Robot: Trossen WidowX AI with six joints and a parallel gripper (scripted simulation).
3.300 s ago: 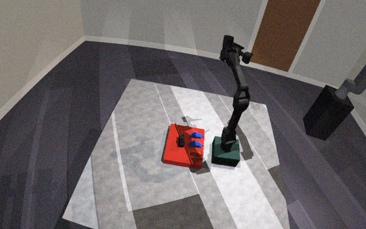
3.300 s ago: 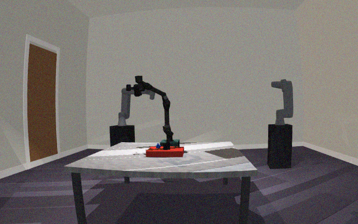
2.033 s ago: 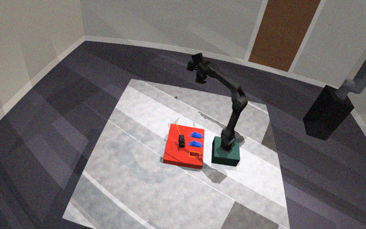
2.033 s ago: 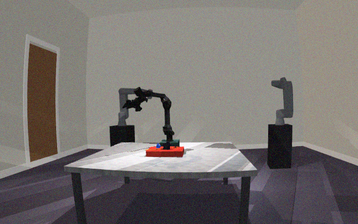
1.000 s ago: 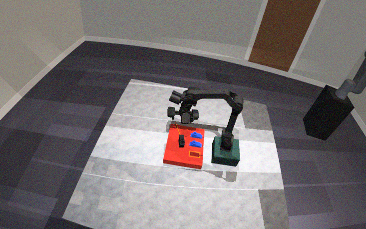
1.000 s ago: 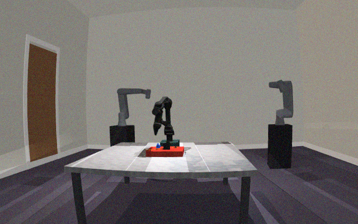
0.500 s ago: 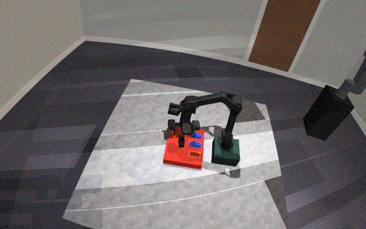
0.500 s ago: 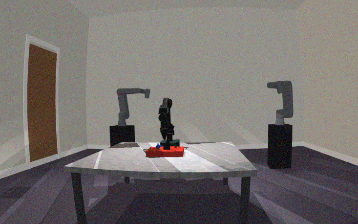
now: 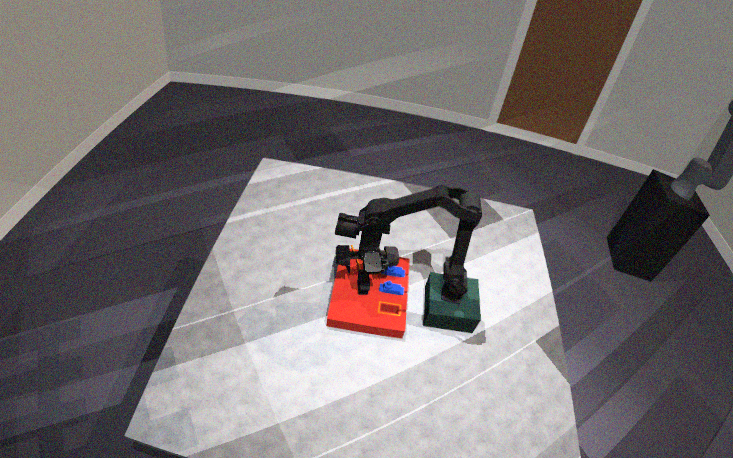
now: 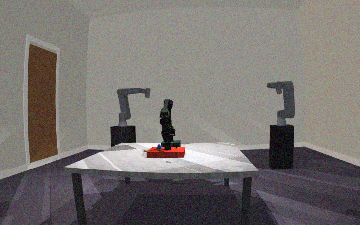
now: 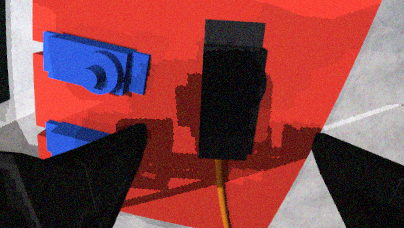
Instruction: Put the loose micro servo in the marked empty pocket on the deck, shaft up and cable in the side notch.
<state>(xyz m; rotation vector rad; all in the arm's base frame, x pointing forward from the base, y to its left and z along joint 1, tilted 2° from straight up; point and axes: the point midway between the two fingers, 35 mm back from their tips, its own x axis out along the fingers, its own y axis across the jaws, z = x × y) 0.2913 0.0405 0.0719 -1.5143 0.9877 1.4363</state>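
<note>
Right now the red deck is 8 cm below my gripper tip, 1 cm to the left of it and 1 cm ahead of it.
</note>
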